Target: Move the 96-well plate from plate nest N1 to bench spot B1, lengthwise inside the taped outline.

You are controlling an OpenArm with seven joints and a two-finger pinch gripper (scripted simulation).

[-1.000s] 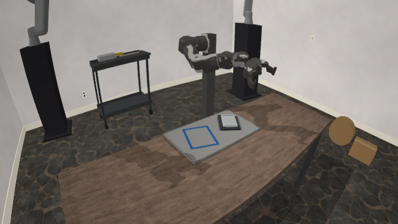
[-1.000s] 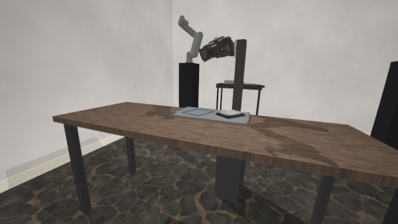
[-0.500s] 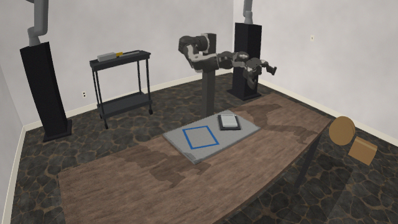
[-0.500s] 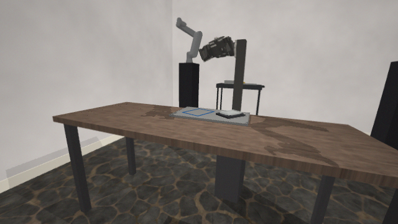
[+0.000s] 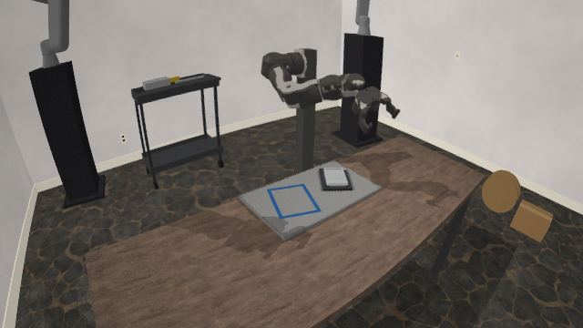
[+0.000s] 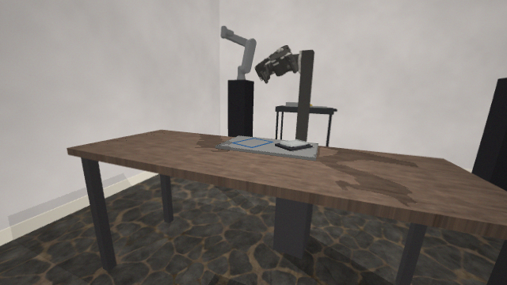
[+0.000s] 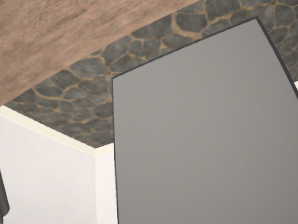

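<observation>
Right now my hand is 25 cm past the white 96-well plate, 2 cm to the right of it and 33 cm above it. Round my hand: black plate nest 25 cm behind, 2 cm to the left, 34 cm below.
</observation>
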